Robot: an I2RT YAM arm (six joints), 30 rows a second.
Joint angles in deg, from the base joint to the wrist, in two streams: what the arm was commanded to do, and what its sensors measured. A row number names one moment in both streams.
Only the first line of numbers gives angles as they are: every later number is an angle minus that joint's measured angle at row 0.
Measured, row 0:
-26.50, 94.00, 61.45, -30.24, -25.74, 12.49
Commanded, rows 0 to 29:
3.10, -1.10, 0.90, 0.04, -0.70, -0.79
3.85, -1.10, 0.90, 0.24, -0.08, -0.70
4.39, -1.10, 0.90, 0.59, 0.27, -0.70
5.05, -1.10, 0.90, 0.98, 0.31, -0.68
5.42, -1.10, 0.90, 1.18, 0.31, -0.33
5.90, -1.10, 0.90, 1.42, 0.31, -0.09
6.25, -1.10, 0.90, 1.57, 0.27, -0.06
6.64, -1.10, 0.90, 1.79, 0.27, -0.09
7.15, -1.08, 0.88, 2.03, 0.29, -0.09
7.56, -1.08, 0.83, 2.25, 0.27, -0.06
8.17, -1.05, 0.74, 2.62, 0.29, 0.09
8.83, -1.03, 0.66, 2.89, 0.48, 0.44
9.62, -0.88, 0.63, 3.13, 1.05, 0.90
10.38, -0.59, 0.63, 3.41, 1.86, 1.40
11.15, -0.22, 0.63, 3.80, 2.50, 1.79
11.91, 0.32, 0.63, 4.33, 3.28, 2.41
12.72, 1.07, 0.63, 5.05, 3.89, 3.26
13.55, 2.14, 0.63, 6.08, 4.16, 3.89
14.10, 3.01, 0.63, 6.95, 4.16, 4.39
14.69, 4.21, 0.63, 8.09, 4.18, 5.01
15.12, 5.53, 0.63, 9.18, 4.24, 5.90
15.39, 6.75, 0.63, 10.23, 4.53, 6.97
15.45, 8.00, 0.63, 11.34, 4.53, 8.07
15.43, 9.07, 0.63, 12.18, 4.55, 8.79
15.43, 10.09, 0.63, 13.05, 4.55, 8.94
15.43, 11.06, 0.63, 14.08, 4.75, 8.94
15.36, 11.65, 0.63, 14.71, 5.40, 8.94
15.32, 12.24, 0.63, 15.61, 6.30, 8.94
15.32, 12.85, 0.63, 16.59, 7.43, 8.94
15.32, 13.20, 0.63, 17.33, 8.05, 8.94
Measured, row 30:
15.08, 12.45, 0.00, 16.00, 5.23, 7.48
